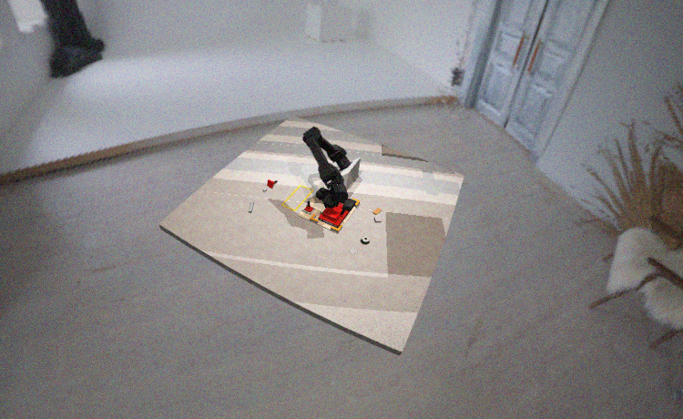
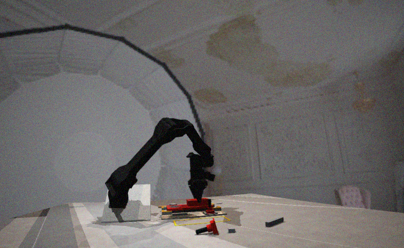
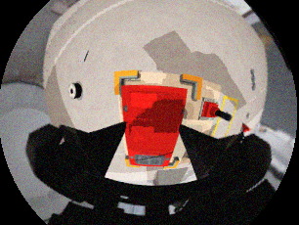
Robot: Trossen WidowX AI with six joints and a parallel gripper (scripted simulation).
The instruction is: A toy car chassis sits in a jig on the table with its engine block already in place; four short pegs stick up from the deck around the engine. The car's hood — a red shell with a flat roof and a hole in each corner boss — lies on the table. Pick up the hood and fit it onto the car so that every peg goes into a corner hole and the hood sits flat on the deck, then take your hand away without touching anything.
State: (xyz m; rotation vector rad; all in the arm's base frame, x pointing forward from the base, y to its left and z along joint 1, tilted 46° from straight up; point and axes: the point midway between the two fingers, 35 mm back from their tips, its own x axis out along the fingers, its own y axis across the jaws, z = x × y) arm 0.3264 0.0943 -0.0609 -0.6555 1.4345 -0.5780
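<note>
The red hood is right at my gripper tip. From my gripper tip the other things lie so: black-and-white wheel 200 mm to the left, 50 mm ahead, 30 mm below; grey engine block 20 mm below.
</note>
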